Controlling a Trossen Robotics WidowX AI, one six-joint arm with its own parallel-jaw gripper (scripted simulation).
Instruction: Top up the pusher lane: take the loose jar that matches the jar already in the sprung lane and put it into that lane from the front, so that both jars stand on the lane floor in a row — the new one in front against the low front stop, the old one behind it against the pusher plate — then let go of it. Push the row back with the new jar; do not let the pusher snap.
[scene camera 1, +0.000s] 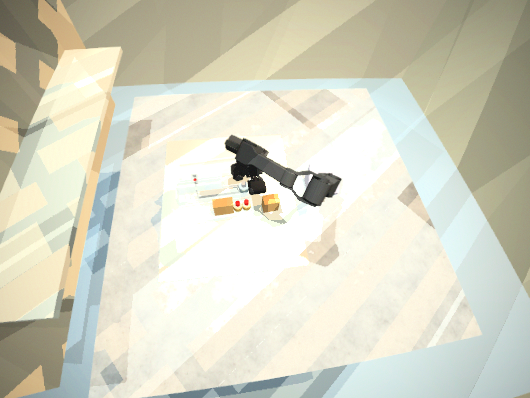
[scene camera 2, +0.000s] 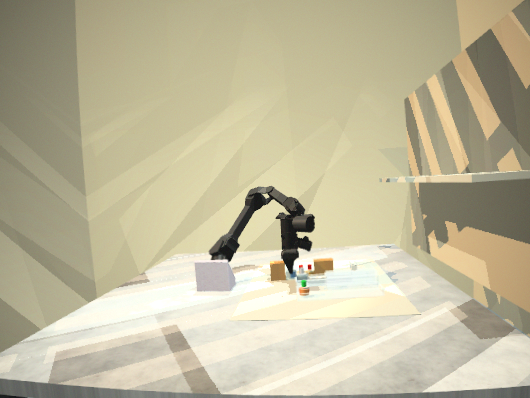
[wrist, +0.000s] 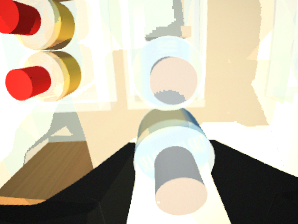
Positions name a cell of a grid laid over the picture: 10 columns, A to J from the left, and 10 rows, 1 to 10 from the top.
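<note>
Shelf (scene camera 1: A5), clear sprung lane (scene camera 1: D5). My gripper (scene camera 2: F7), the lane (scene camera 2: G7). My gripper again (wrist: F7).
</note>
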